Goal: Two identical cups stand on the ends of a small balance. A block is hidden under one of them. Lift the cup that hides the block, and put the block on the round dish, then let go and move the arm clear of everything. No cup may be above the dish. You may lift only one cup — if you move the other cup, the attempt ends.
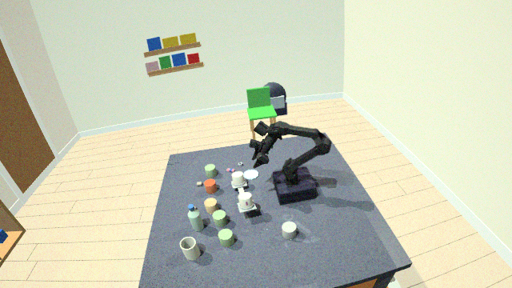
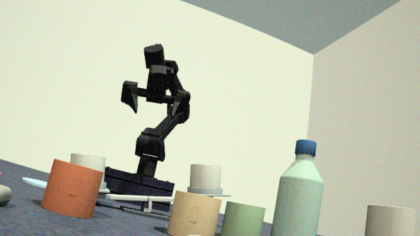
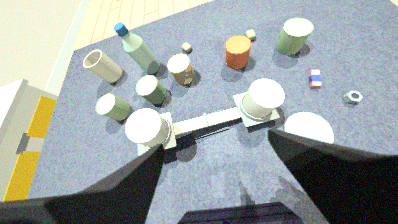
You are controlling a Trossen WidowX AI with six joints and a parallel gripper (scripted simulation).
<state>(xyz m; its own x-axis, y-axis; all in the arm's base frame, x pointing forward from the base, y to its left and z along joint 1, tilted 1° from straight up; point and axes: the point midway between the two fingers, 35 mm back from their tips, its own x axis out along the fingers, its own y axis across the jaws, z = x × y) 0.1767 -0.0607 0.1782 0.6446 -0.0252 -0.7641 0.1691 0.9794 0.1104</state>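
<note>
Now: the pale blue block 19 cm below my gripper tip, 12 cm to the right of it and 8 cm ahead of it. Round my gripper tip: tan cup 29 cm ahead, 20 cm below, 3 cm to the left; then orange cylinder 28 cm ahead, 20 cm below, 14 cm to the right; then round pale-blue dish 23 cm below, 21 cm to the right, 2 cm behind.
</note>
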